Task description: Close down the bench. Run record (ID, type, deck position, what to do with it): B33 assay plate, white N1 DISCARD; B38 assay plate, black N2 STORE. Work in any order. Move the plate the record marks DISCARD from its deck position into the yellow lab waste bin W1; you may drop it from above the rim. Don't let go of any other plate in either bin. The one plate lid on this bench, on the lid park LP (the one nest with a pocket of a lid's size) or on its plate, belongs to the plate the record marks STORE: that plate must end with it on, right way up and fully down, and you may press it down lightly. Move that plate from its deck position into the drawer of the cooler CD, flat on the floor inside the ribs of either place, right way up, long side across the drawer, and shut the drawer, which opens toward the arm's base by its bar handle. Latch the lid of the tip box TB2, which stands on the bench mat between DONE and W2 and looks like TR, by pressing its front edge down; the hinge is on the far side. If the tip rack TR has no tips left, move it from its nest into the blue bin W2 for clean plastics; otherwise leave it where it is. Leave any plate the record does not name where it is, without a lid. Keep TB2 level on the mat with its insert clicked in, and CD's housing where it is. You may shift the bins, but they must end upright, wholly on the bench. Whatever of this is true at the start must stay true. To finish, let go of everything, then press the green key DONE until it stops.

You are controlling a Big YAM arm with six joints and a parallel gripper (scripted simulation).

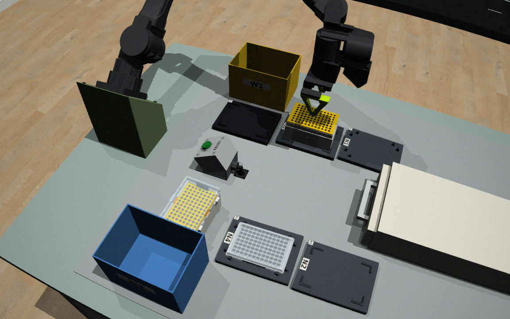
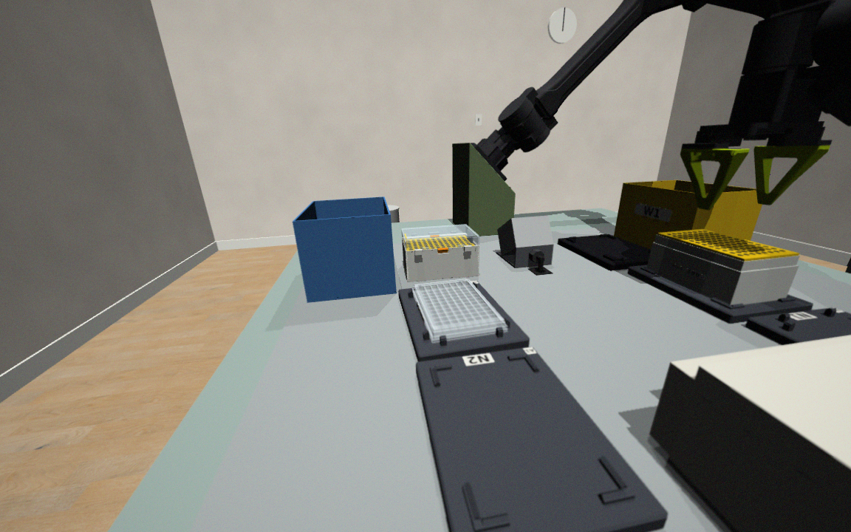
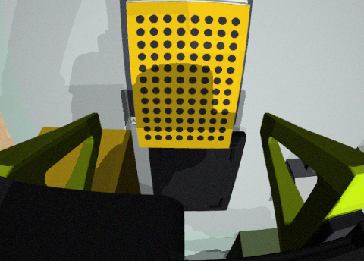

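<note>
Now: hand 1 cm past the tip rack TR, 1 cm to the left of it and 8 cm above it. From my hand the other things lie so: black lid park: 18 cm behind, 2 cm to the right, 12 cm below; nest N3: 12 cm below; nest N1: 17 cm ahead, 12 cm below.
</note>
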